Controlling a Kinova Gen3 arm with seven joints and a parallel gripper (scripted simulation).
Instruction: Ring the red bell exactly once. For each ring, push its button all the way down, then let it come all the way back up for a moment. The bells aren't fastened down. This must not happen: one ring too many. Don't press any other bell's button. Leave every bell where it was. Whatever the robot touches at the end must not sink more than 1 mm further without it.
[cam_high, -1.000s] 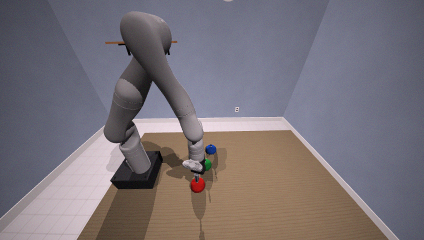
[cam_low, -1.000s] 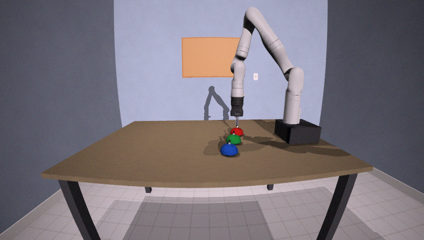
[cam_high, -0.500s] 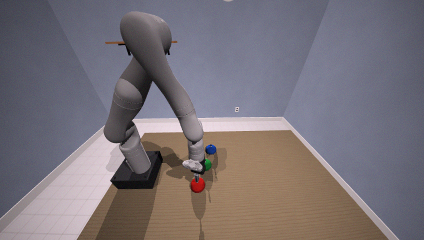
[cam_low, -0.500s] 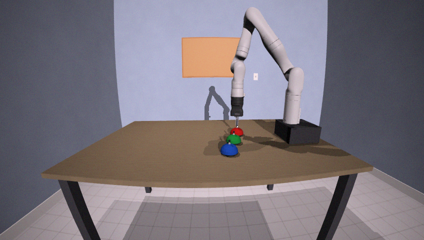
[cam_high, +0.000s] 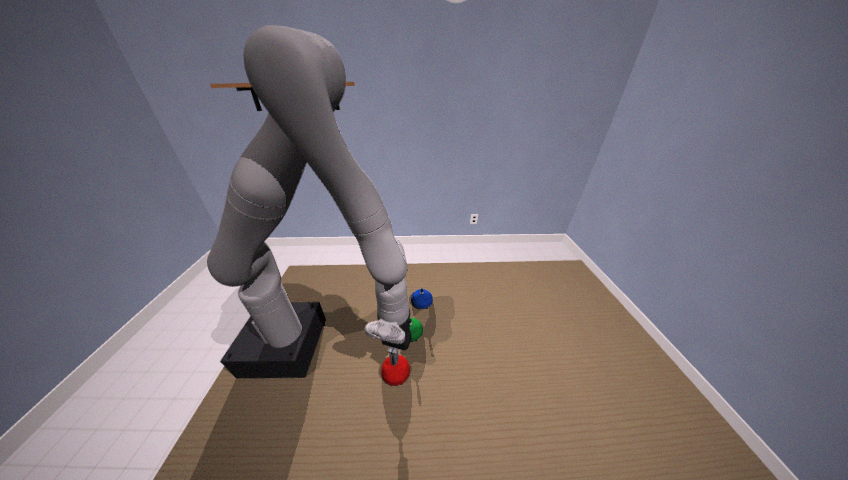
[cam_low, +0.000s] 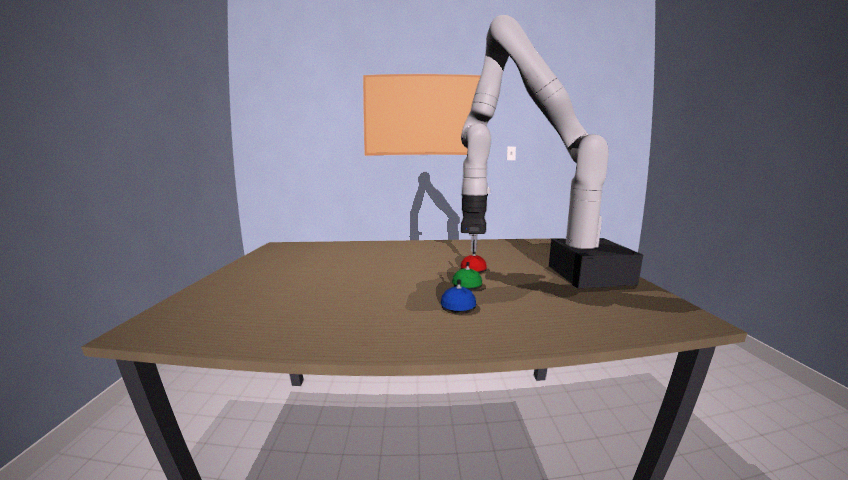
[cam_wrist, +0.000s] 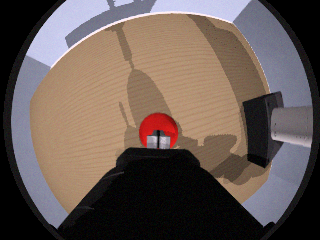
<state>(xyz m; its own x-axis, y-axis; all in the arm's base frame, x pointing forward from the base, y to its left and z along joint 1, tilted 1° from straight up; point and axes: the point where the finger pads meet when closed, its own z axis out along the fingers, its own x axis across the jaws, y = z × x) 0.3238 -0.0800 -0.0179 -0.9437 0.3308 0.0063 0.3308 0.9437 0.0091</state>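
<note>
My gripper is now 40 mm above the red bell. The rest, counted from my hand: blue bell (90 mm ahead, 260 mm to the left, 40 mm below); green bell (40 mm ahead, 130 mm to the left, 40 mm below).
</note>
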